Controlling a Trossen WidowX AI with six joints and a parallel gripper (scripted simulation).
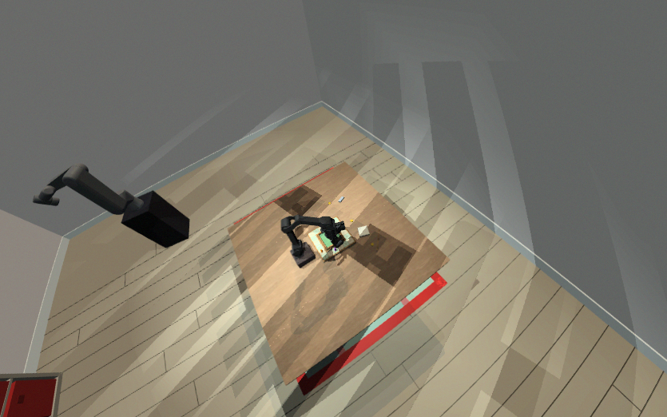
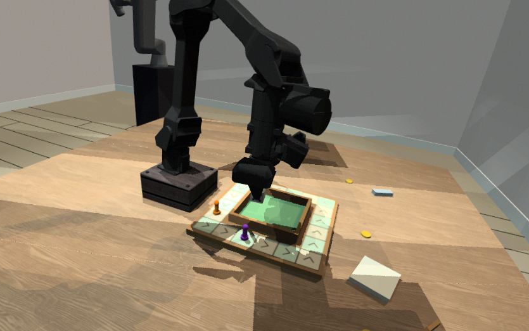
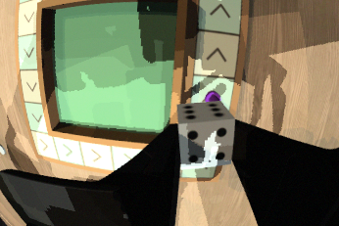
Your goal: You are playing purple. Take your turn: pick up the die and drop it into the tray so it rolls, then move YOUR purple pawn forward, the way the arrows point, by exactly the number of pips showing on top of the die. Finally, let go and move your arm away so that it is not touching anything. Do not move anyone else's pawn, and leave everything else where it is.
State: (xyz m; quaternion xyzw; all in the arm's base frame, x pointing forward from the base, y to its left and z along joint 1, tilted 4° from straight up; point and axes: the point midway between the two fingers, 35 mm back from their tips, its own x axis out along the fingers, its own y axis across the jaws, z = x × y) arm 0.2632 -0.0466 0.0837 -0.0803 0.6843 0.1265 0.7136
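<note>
My gripper tip is now 10 mm past the purple pawn, 30 mm to the left of it and 80 mm above it. Also, from my gripper tip: white die: right at my gripper tip; green tray: 90 mm to the left, 100 mm below; orange pawn: 100 mm behind, 10 mm to the left, 80 mm below.
</note>
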